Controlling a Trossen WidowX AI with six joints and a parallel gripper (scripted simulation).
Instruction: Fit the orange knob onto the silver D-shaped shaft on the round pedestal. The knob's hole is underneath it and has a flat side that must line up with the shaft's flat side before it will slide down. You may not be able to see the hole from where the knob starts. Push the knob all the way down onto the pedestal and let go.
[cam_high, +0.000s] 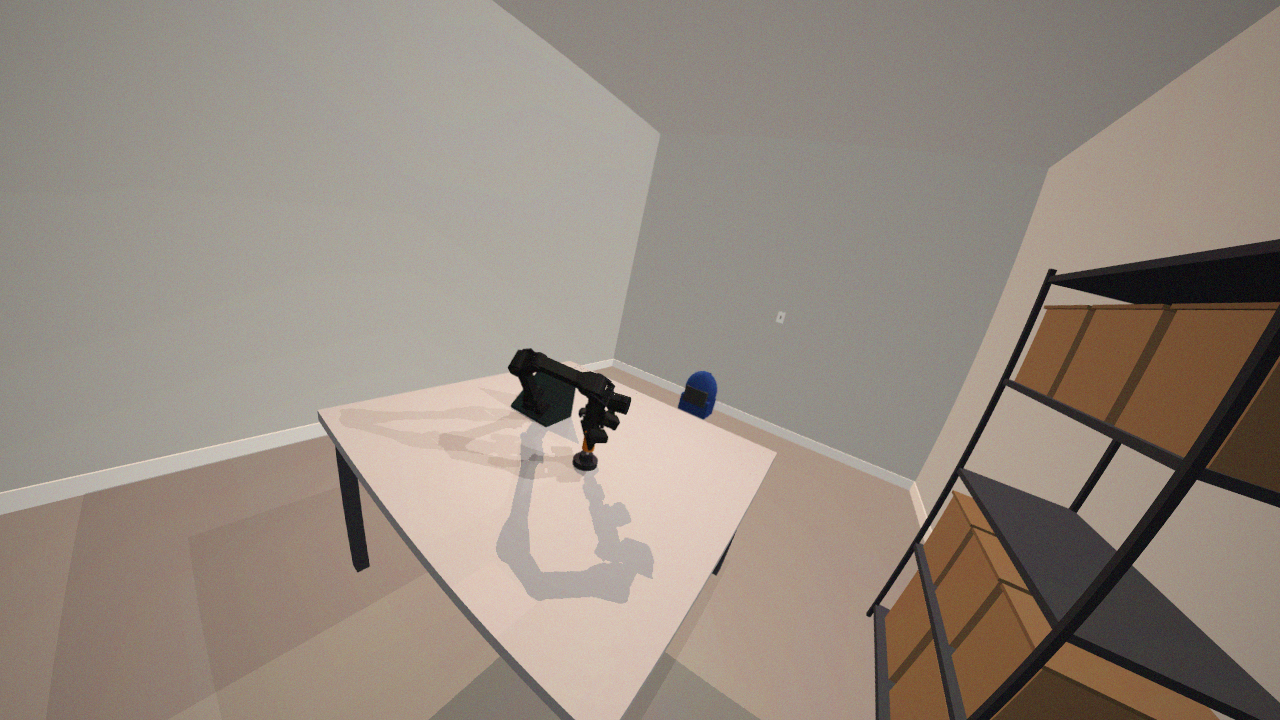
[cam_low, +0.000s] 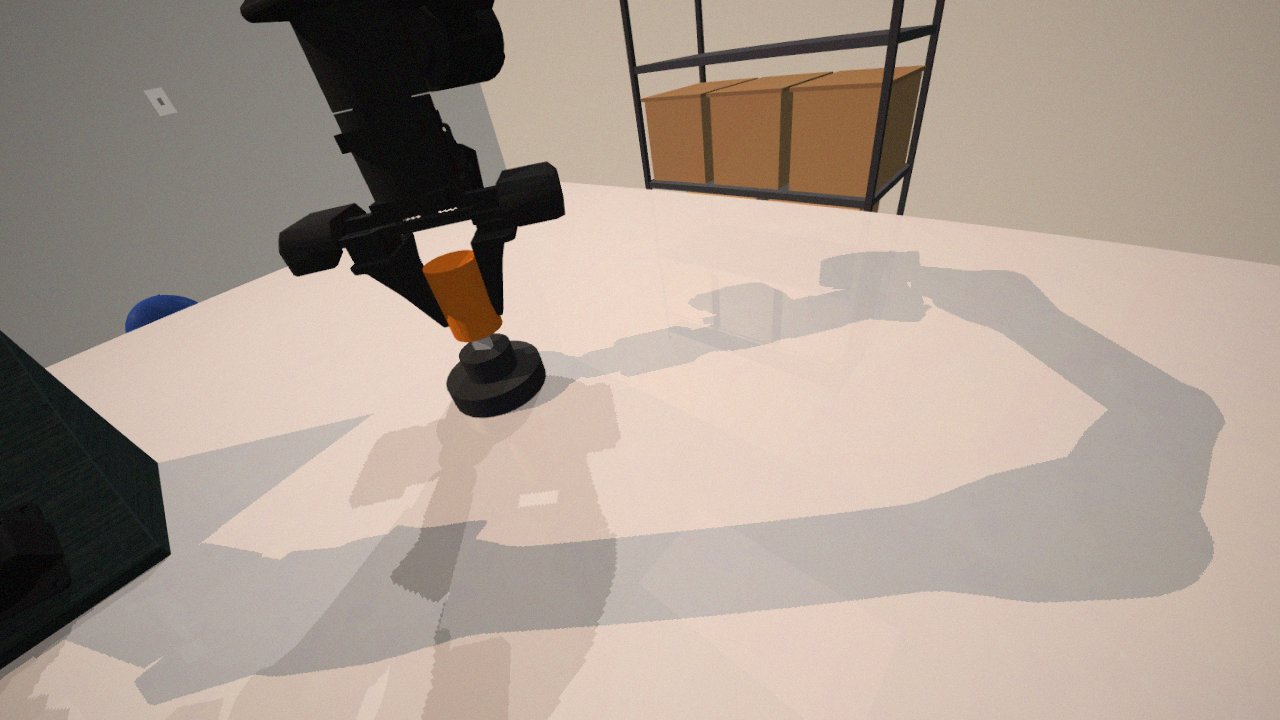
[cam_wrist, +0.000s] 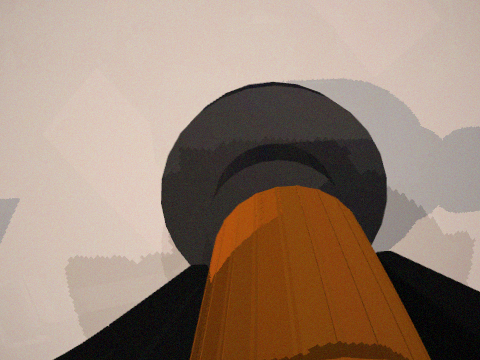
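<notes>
Right now my gripper tip is 30 mm below the orange knob. Round my gripper tip: round black pedestal 40 mm below.
</notes>
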